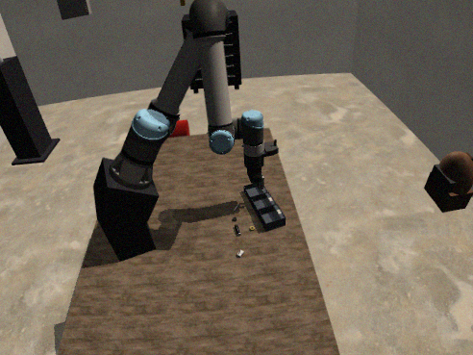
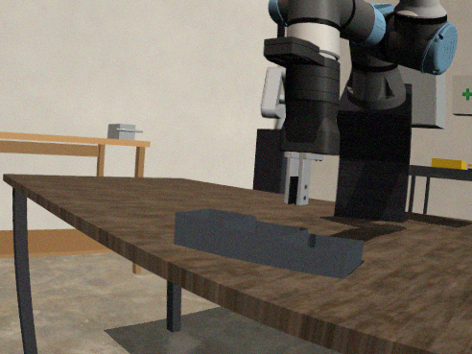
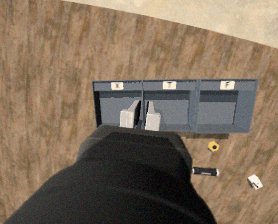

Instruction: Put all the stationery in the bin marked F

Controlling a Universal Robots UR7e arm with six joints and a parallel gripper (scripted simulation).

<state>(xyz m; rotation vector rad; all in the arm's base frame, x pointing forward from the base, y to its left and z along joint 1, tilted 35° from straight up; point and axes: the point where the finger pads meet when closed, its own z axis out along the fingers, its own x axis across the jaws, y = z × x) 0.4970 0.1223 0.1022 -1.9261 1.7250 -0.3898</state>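
Right now the white block is 10 cm behind my hand, 27 cm to the right of it and 9 cm below it. Also, from my hand: black ring 12 cm behind, 10 cm to the right, 9 cm below; light stick 10 cm behind, 3 cm to the right, 9 cm below; tray 1 cm ahead, 4 cm to the right, 7 cm below.
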